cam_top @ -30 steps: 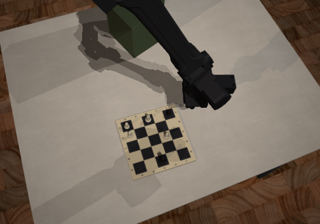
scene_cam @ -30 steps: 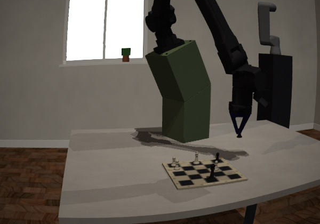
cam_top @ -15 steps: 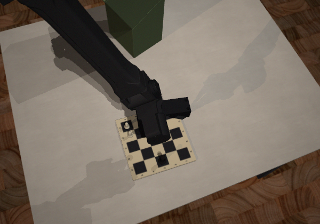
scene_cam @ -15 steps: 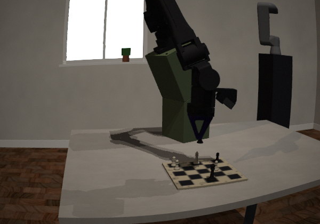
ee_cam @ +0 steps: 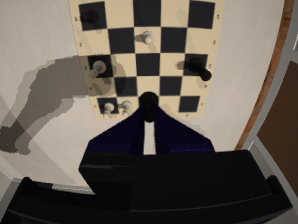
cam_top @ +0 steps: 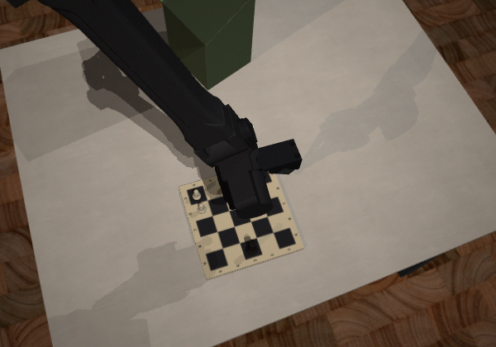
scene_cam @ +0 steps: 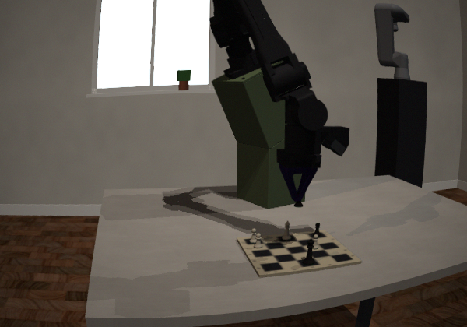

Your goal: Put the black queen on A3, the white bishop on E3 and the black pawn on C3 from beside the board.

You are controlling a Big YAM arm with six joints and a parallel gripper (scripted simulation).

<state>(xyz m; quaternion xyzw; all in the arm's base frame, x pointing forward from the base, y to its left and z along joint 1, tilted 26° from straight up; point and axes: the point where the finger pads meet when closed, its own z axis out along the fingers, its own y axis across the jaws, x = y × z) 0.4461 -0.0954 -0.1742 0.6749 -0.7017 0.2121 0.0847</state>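
Now: the chessboard 12 cm below my hand and 1 cm to the left of it. Round my hand: black queen 9 cm below, 8 cm ahead; white bishop 10 cm below, 8 cm behind, 1 cm to the left.
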